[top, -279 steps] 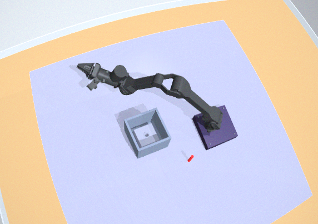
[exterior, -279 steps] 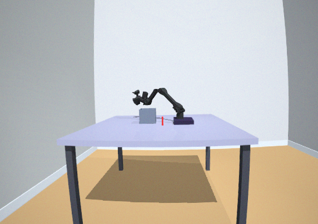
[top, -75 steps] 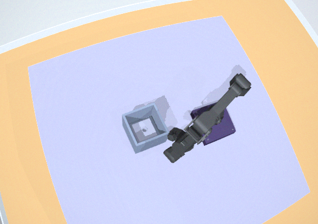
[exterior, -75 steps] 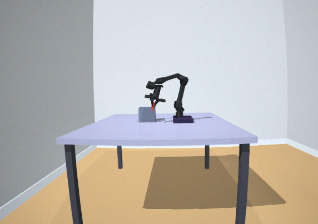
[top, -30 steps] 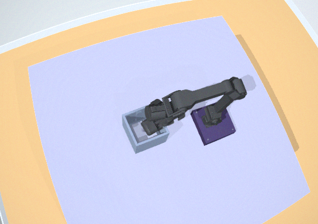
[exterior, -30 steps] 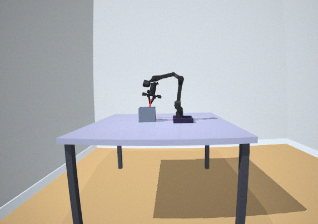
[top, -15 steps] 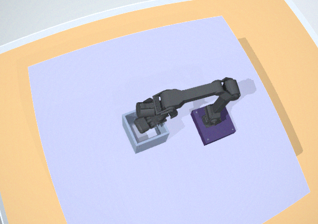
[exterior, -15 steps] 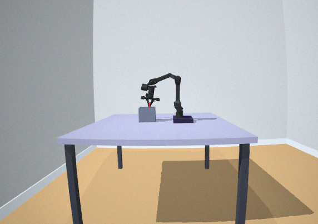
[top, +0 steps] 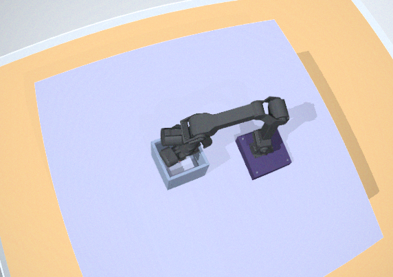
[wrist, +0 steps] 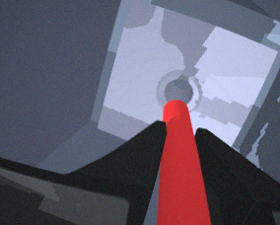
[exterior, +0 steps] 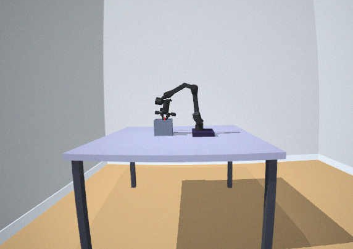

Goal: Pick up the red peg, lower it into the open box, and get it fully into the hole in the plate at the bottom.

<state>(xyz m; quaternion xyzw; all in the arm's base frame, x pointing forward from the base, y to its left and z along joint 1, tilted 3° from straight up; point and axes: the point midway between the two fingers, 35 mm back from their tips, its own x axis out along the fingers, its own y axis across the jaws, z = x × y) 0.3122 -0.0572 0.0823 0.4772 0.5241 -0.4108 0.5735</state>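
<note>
My gripper tip is 1 cm below the red peg. From my gripper tip the other things lie so: plate: 6 cm below, 1 cm ahead.
</note>
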